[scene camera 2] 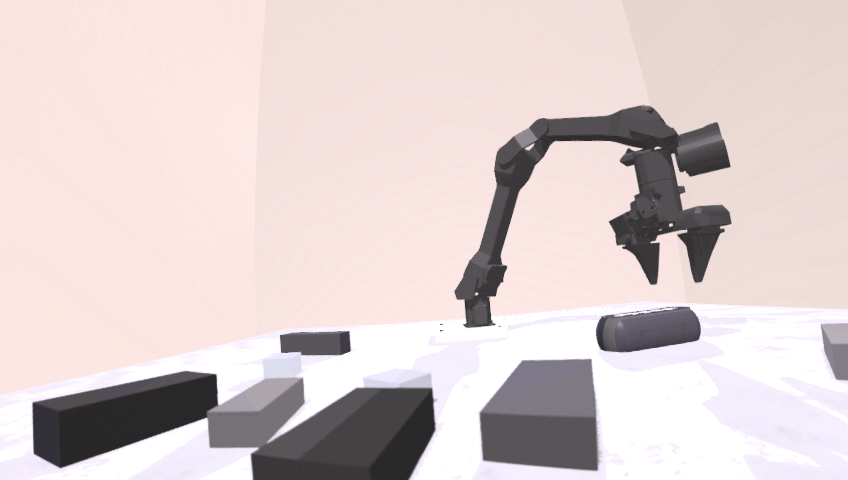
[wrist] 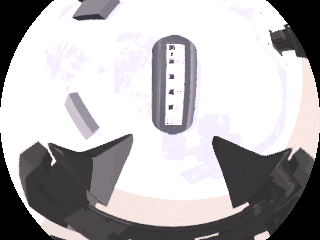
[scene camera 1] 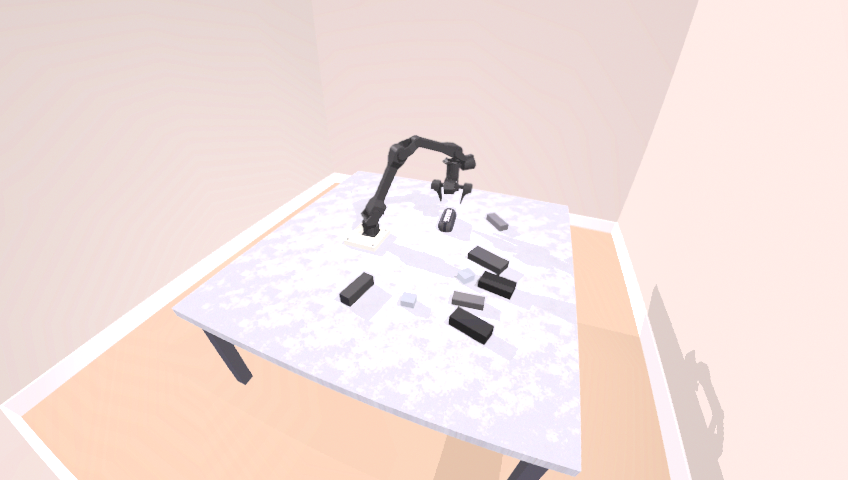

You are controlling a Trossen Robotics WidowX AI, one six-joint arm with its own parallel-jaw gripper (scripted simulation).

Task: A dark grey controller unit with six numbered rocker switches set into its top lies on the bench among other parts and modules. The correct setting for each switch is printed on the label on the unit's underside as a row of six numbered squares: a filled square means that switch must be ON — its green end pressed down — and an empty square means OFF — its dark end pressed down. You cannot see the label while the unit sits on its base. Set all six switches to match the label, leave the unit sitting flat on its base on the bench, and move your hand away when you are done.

Labels:
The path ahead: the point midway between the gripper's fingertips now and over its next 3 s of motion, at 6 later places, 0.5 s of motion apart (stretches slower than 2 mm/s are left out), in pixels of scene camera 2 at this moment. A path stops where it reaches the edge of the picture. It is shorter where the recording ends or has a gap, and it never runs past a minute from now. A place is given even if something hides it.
My gripper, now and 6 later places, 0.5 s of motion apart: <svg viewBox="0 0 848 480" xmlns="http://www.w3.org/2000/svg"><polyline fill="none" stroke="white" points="674,283 677,296 680,312 680,323 676,320 672,314 670,309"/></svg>

